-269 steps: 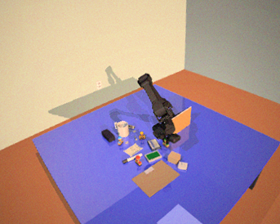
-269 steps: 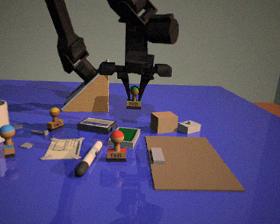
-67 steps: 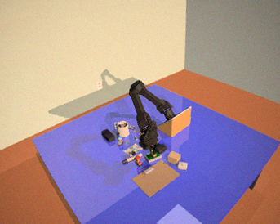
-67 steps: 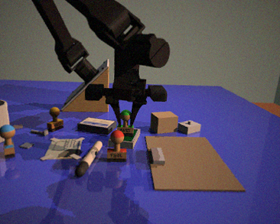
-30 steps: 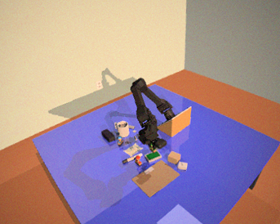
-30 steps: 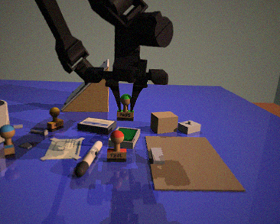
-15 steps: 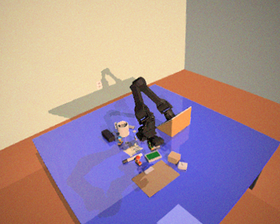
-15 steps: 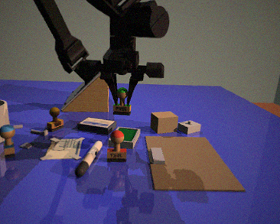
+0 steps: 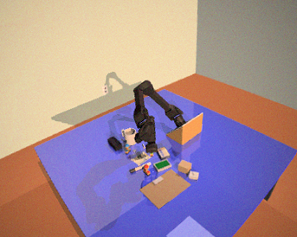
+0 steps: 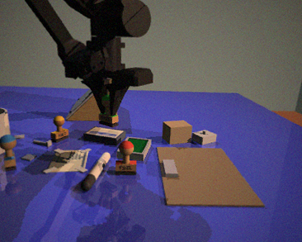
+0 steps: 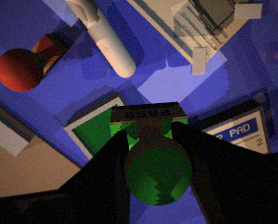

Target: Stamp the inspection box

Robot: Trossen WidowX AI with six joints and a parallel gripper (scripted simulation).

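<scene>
My gripper tip is now 1 cm short of the inspection card, 8 cm to the left of it and 10 cm above it. From my gripper tip the other things lie so: green ink pad 2 cm behind, 6 cm to the left, 9 cm below; marker 9 cm ahead, 3 cm to the right, 9 cm below; red-knobbed stamp 8 cm ahead, 3 cm to the left, 8 cm below.
</scene>
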